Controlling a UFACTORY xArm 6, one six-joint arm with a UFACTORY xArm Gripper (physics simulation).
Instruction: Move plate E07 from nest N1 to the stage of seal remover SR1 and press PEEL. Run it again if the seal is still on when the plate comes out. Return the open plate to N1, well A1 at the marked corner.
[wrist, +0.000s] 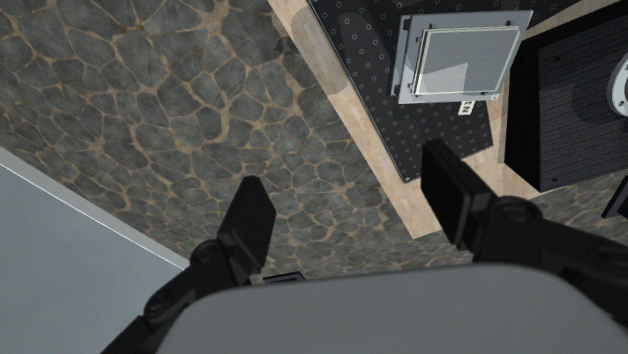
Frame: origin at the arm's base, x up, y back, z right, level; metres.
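Seen in the pictures: gripper, between the fingertips: (339, 180).
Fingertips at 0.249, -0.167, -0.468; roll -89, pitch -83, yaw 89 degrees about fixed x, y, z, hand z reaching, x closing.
Note:
A point is followed by its place in that frame, as x, y, z.
A flat rectangular plate (467, 60) {0.005, -0.119, -0.276} with pale edges and a grey top lies on the raised grey nest (465, 19) {-0.012, -0.168, -0.270} at the upper right of the wrist view. A white label (466, 107) {-0.063, -0.009, -0.241} beside the nest reads N1 in part. Whether a seal covers the plate cannot be told, and no marked corner can be read. My gripper (339, 180) {0.249, -0.167, -0.468} is open and empty. It hangs above and to the side of the nest, with its fingers apart from the plate. The seal remover SR1 and its stage do not show in this view.
The nest stands on a black perforated board (370, 75) {-0.063, -0.130, -0.400} bordered by a wooden table edge (367, 135) {-0.076, -0.011, -0.432}. A dark block (580, 135) {0.013, 0.069, -0.091} stands right of the nest, with a pale round flange (616, 95) {0.011, 0.010, -0.057} on it. Stone-patterned floor (190, 100) lies left of the table, and a grey wall (65, 260) is at lower left.

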